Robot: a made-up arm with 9 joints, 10 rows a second.
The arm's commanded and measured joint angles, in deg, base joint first. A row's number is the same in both.
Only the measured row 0 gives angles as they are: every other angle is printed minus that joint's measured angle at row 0.
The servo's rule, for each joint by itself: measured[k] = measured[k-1] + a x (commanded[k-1-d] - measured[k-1]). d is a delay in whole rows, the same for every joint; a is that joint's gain. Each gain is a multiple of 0.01, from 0.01 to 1. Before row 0 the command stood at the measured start. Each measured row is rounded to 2 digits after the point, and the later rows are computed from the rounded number. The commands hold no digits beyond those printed.
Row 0, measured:
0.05 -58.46 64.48 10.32 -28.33 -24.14 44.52 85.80 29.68
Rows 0 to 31, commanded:
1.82 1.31 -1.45 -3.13 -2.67 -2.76 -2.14 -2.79 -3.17
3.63 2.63 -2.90 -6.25 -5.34 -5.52 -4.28 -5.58 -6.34
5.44 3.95 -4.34 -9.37 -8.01 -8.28 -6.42 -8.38 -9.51
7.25 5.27 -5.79 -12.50 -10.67 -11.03 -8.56 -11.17 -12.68
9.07 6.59 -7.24 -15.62 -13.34 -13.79 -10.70 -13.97 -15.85
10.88 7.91 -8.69 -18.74 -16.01 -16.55 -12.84 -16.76 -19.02
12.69 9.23 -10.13 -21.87 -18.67 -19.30 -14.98 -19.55 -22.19
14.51 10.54 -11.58 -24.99 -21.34 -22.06 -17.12 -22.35 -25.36
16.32 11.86 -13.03 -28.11 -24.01 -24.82 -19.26 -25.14 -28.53
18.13 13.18 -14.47 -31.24 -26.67 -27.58 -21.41 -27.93 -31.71
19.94 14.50 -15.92 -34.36 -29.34 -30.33 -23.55 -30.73 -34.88
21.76 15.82 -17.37 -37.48 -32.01 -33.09 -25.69 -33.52 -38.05
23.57 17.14 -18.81 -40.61 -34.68 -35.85 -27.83 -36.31 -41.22
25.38 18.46 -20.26 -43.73 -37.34 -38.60 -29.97 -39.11 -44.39
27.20 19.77 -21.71 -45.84 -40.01 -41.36 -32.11 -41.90 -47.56
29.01 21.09 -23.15 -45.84 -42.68 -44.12 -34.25 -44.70 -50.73
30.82 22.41 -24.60 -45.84 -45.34 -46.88 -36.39 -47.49 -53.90
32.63 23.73 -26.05 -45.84 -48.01 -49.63 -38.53 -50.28 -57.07
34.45 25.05 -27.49 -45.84 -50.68 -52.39 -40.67 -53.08 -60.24
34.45 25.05 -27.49 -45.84 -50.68 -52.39 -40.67 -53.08 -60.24
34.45 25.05 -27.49 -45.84 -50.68 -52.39 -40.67 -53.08 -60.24
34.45 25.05 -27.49 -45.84 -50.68 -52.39 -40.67 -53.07 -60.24
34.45 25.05 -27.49 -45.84 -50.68 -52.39 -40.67 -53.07 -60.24
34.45 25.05 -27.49 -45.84 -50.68 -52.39 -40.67 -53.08 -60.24
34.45 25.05 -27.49 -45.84 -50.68 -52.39 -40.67 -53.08 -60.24
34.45 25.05 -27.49 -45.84 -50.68 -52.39 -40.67 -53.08 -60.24
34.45 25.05 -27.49 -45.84 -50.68 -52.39 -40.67 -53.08 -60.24
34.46 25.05 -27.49 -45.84 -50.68 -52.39 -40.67 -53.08 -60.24
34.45 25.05 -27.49 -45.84 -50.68 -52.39 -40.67 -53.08 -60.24
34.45 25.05 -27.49 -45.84 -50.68 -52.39 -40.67 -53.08 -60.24
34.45 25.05 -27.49 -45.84 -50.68 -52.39 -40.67 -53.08 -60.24
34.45 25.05 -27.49 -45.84 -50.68 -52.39 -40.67 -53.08 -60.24
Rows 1 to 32, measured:
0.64 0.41 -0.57 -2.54 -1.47 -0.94 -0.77 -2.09 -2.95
1.69 1.10 -1.48 -5.55 -3.60 -2.50 -2.03 -4.71 -6.10
3.00 1.98 -2.60 -8.64 -6.03 -4.47 -3.61 -7.46 -9.27
4.49 3.00 -3.84 -11.77 -8.58 -6.70 -5.39 -10.24 -12.44
6.09 4.11 -5.17 -14.89 -11.20 -9.11 -7.30 -13.04 -15.61
7.77 5.29 -6.54 -18.01 -13.85 -11.64 -9.29 -15.83 -18.78
9.49 6.51 -7.94 -21.14 -16.50 -14.24 -11.34 -18.62 -21.95
11.25 7.76 -9.36 -24.26 -19.16 -16.90 -13.42 -21.42 -25.12
13.02 9.03 -10.79 -27.38 -21.83 -19.59 -15.52 -24.21 -28.29
14.81 10.32 -12.23 -30.51 -24.49 -22.31 -17.64 -27.00 -31.47
16.61 11.62 -13.67 -33.63 -27.16 -25.04 -19.77 -29.80 -34.64
18.41 12.92 -15.11 -36.75 -29.83 -27.78 -21.90 -32.59 -37.81
20.22 14.23 -16.55 -39.88 -32.50 -30.52 -24.03 -35.38 -40.98
22.03 15.54 -18.00 -43.00 -35.16 -33.27 -26.17 -38.18 -44.15
23.84 16.85 -19.45 -45.30 -37.83 -36.02 -28.31 -40.97 -47.32
25.65 18.16 -20.89 -45.74 -40.50 -38.77 -30.45 -43.77 -50.49
27.46 19.48 -22.34 -45.82 -43.16 -41.53 -32.59 -46.56 -53.66
29.27 20.80 -23.79 -45.84 -45.83 -44.28 -34.73 -49.35 -56.83
31.08 22.12 -25.23 -45.84 -48.50 -47.04 -36.87 -52.15 -60.00
32.26 23.03 -26.11 -45.84 -49.70 -48.86 -38.24 -52.85 -60.22
33.03 23.66 -26.65 -45.84 -50.24 -50.06 -39.11 -53.02 -60.24
33.53 24.09 -26.98 -45.84 -50.48 -50.85 -39.67 -53.06 -60.24
33.85 24.39 -27.18 -45.84 -50.59 -51.37 -40.03 -53.07 -60.24
34.06 24.59 -27.30 -45.84 -50.64 -51.72 -40.26 -53.08 -60.24
34.20 24.73 -27.37 -45.84 -50.66 -51.95 -40.41 -53.08 -60.24
34.29 24.83 -27.42 -45.84 -50.67 -52.10 -40.50 -53.08 -60.24
34.35 24.90 -27.45 -45.84 -50.68 -52.20 -40.56 -53.08 -60.24
34.39 24.95 -27.47 -45.84 -50.68 -52.26 -40.60 -53.08 -60.24
34.41 24.98 -27.48 -45.84 -50.68 -52.30 -40.63 -53.08 -60.24
34.42 25.00 -27.48 -45.84 -50.68 -52.33 -40.64 -53.08 -60.24
34.43 25.02 -27.48 -45.84 -50.68 -52.35 -40.65 -53.08 -60.24
34.44 25.03 -27.48 -45.84 -50.68 -52.36 -40.66 -53.08 -60.24
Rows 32 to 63, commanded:
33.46 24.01 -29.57 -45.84 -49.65 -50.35 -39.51 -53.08 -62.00
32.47 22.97 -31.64 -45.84 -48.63 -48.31 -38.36 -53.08 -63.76
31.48 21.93 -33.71 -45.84 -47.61 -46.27 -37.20 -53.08 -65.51
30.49 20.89 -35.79 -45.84 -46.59 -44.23 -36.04 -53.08 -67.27
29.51 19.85 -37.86 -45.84 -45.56 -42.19 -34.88 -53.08 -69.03
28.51 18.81 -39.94 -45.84 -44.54 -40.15 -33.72 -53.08 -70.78
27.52 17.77 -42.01 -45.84 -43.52 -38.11 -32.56 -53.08 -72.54
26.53 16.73 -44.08 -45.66 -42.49 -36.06 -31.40 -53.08 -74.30
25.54 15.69 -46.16 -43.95 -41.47 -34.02 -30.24 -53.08 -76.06
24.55 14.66 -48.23 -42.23 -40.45 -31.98 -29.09 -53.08 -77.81
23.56 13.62 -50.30 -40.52 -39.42 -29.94 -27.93 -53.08 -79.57
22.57 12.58 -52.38 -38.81 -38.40 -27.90 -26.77 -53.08 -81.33
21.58 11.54 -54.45 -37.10 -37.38 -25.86 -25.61 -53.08 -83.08
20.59 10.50 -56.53 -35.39 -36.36 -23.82 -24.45 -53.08 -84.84
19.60 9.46 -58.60 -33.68 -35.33 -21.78 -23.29 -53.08 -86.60
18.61 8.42 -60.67 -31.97 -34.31 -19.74 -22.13 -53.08 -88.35
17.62 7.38 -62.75 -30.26 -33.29 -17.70 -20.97 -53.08 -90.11
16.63 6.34 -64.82 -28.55 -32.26 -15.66 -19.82 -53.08 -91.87
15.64 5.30 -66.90 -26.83 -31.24 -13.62 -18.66 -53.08 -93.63
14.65 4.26 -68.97 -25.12 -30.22 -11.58 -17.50 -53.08 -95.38
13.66 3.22 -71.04 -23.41 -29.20 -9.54 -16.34 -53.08 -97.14
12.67 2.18 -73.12 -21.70 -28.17 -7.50 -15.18 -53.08 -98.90
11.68 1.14 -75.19 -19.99 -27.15 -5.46 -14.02 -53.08 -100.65
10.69 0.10 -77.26 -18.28 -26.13 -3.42 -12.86 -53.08 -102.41
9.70 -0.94 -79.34 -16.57 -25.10 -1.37 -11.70 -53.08 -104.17
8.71 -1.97 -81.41 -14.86 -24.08 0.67 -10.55 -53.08 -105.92
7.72 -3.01 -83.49 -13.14 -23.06 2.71 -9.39 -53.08 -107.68
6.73 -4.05 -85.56 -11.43 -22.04 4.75 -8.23 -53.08 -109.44
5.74 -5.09 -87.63 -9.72 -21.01 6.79 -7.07 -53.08 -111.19
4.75 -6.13 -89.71 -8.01 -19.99 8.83 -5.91 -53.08 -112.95
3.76 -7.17 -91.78 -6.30 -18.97 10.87 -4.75 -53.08 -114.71
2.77 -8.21 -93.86 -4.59 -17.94 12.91 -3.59 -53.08 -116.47
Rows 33 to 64, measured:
34.10 24.71 -28.30 -45.84 -50.11 -51.68 -40.25 -53.08 -61.88
33.53 24.17 -29.60 -45.84 -49.30 -50.53 -39.57 -53.08 -63.63
32.81 23.48 -31.20 -45.84 -48.37 -49.08 -38.72 -53.08 -65.38
32.00 22.68 -32.99 -45.84 -47.39 -47.43 -37.76 -53.08 -67.14
31.13 21.80 -34.89 -45.84 -46.38 -45.65 -36.72 -53.08 -68.90
30.21 20.87 -36.86 -45.84 -45.37 -43.78 -35.64 -53.08 -70.65
29.27 19.91 -38.87 -45.84 -44.35 -41.85 -34.53 -53.08 -72.41
28.31 18.92 -40.90 -45.69 -43.33 -39.88 -33.40 -53.08 -74.17
27.34 17.92 -42.95 -44.28 -42.31 -37.89 -32.26 -53.08 -75.93
26.36 16.91 -45.01 -42.62 -41.29 -35.88 -31.12 -53.08 -77.68
25.38 15.89 -47.07 -40.92 -40.26 -33.86 -29.97 -53.08 -79.44
24.40 14.86 -49.14 -39.21 -39.24 -31.83 -28.82 -53.08 -81.20
23.41 13.83 -51.21 -37.50 -38.22 -29.80 -27.66 -53.08 -82.95
22.42 12.80 -53.28 -35.79 -37.20 -27.77 -26.50 -53.08 -84.71
21.43 11.76 -55.35 -34.08 -36.17 -25.73 -25.34 -53.08 -86.47
20.44 10.72 -57.42 -32.37 -35.15 -23.69 -24.18 -53.08 -88.22
19.45 9.68 -59.50 -30.66 -34.13 -21.65 -23.02 -53.08 -89.98
18.46 8.64 -61.57 -28.95 -33.10 -19.61 -21.87 -53.08 -91.74
17.47 7.60 -63.65 -27.23 -32.08 -17.57 -20.71 -53.08 -93.50
16.48 6.56 -65.72 -25.52 -31.06 -15.53 -19.55 -53.08 -95.25
15.49 5.52 -67.79 -23.81 -30.04 -13.49 -18.39 -53.08 -97.01
14.50 4.48 -69.87 -22.10 -29.01 -11.45 -17.23 -53.08 -98.77
13.51 3.44 -71.94 -20.39 -27.99 -9.41 -16.07 -53.08 -100.52
12.52 2.40 -74.01 -18.68 -26.97 -7.37 -14.91 -53.08 -102.28
11.53 1.36 -76.09 -16.97 -25.94 -5.33 -13.75 -53.08 -104.04
10.54 0.33 -78.16 -15.26 -24.92 -3.29 -12.60 -53.08 -105.79
9.55 -0.71 -80.24 -13.54 -23.90 -1.25 -11.44 -53.08 -107.55
8.56 -1.75 -82.31 -11.83 -22.88 0.79 -10.28 -53.08 -109.31
7.57 -2.79 -84.38 -10.12 -21.85 2.83 -9.12 -53.08 -111.06
6.58 -3.83 -86.46 -8.41 -20.83 4.87 -7.96 -53.08 -112.82
5.59 -4.87 -88.53 -6.70 -19.81 6.91 -6.80 -53.08 -114.58
4.60 -5.91 -90.61 -4.99 -18.78 8.95 -5.64 -53.08 -116.34

